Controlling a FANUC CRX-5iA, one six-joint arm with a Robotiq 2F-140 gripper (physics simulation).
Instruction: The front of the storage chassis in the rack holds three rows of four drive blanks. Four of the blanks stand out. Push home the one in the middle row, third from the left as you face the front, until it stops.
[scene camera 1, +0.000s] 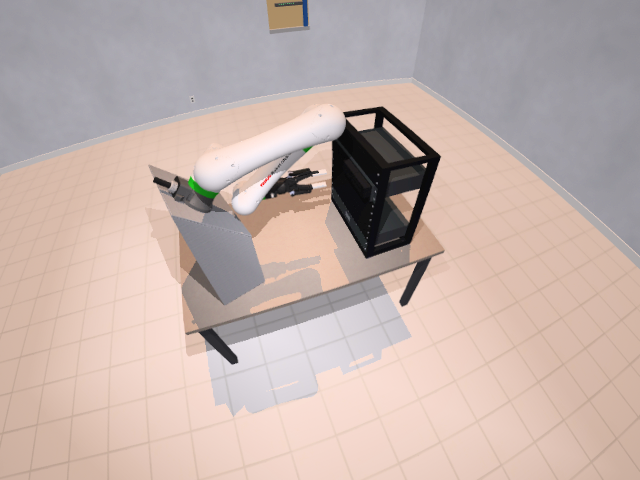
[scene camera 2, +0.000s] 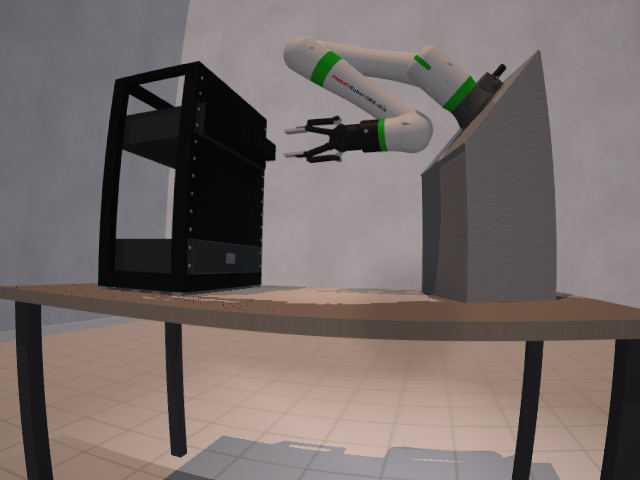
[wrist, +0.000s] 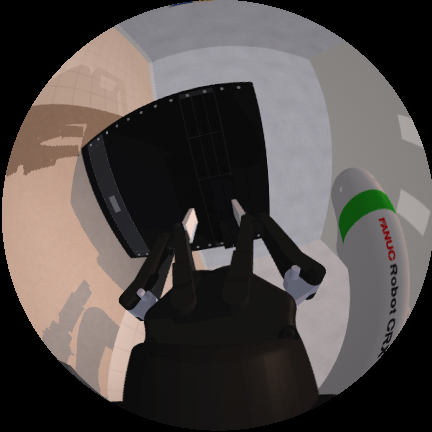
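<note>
I can see my gripper (scene camera 2: 285, 143), and I find my gripper (scene camera 1: 325, 178) again, as well as my gripper (wrist: 213, 210). There is also a black rack (scene camera 2: 216, 142). I see the black rack (scene camera 1: 368, 166) too, and likewise the black rack (wrist: 199, 148).
</note>
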